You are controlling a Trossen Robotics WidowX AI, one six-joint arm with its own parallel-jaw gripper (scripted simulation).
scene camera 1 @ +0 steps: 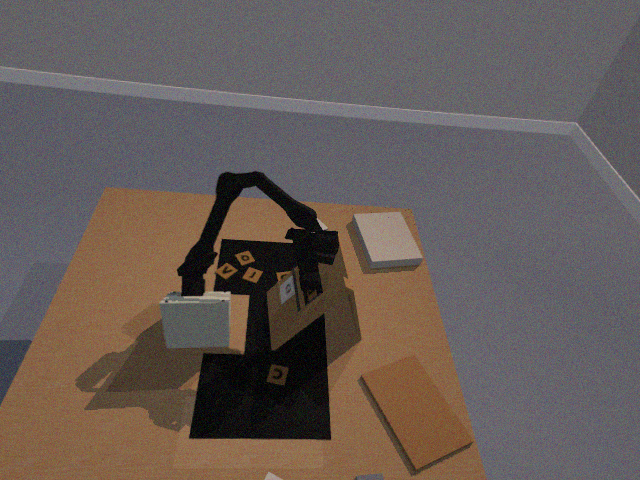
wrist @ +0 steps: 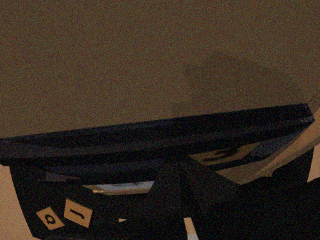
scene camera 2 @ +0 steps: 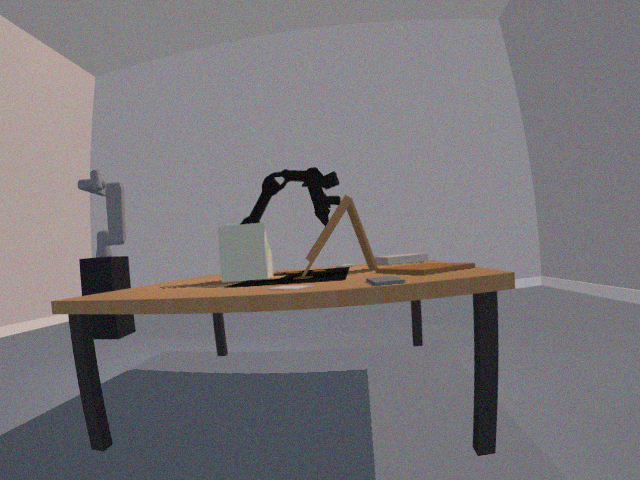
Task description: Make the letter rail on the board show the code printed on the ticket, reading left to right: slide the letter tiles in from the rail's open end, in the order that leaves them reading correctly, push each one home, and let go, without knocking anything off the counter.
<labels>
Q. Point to a black mat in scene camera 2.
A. At 333, 274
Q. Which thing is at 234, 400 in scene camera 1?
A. A black mat.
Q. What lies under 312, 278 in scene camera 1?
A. My gripper.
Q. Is my gripper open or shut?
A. Shut.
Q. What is my gripper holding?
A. Nothing.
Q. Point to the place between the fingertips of my gripper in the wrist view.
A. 175, 159
</labels>
